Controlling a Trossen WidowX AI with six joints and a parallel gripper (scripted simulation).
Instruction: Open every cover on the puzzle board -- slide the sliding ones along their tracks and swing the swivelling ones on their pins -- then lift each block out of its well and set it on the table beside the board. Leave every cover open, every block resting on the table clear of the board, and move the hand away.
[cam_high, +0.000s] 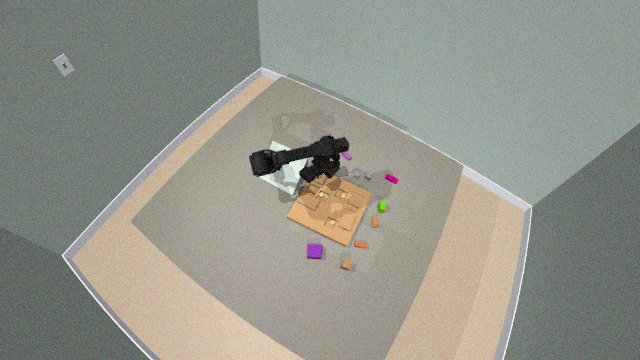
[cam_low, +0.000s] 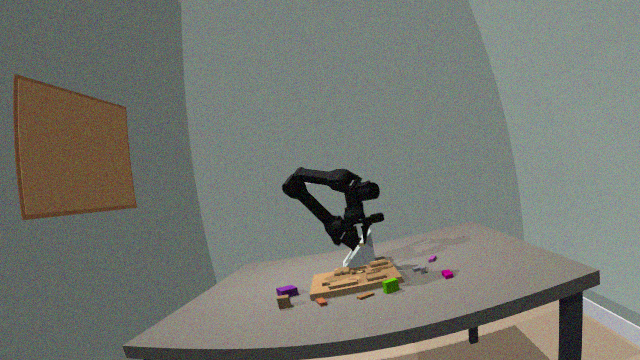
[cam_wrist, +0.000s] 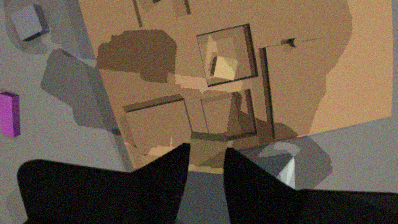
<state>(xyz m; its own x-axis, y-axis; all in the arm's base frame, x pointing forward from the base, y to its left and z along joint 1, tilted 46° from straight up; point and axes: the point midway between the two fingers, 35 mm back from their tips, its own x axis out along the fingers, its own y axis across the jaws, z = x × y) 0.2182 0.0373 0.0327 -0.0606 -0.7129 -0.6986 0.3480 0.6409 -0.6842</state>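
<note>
Now: gripper tip 10 cm above the tan puzzle board, 9 cm short of it and 3 cm to the left of it. The rest, counted from my gripper tip: grey block (20 cm ahead, 17 cm to the left, 10 cm below); then green block (31 cm ahead, 10 cm below, 4 cm to the left); then violet piece (25 cm to the left, 11 cm below, 5 cm ahead).
</note>
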